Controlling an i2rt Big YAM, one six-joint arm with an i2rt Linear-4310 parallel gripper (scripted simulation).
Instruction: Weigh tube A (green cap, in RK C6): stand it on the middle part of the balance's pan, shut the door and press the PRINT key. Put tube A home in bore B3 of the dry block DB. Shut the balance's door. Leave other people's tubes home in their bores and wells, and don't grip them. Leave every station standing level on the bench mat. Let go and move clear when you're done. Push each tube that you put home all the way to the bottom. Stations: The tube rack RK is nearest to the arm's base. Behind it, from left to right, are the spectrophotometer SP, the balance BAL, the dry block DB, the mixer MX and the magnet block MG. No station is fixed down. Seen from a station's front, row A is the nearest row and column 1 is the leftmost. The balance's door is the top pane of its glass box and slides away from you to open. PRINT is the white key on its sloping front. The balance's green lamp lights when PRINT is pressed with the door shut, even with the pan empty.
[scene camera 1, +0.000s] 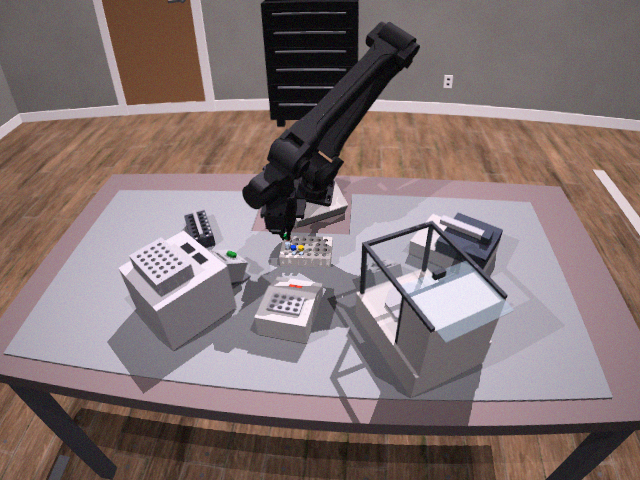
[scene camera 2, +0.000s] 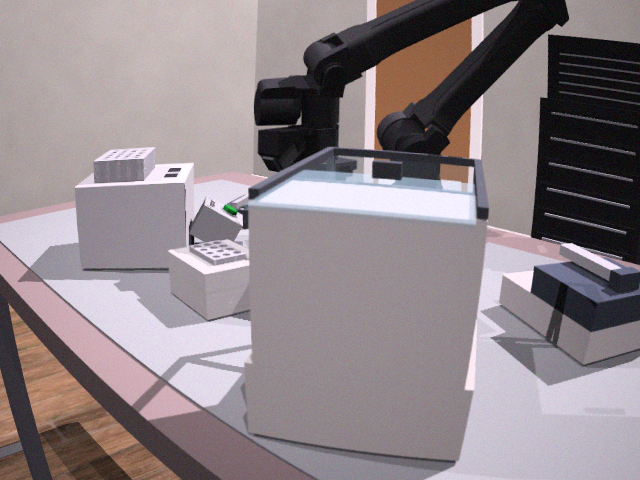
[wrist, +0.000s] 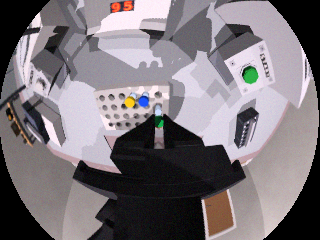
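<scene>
A spectrophotometer (scene camera 2: 581, 312) is visible, also in scene camera 1 (scene camera 1: 481, 246) and in the wrist view (wrist: 43, 122). A glass door pane (scene camera 2: 385, 195) appears in scene camera 1 as well (scene camera 1: 458, 300). A tube rack RK (scene camera 1: 317, 251) is seen too in the wrist view (wrist: 117, 111); scene camera 2 does not show the tube rack RK, hidden by a balance. I also see a black block (scene camera 1: 207, 240) and my gripper (wrist: 159, 117).
</scene>
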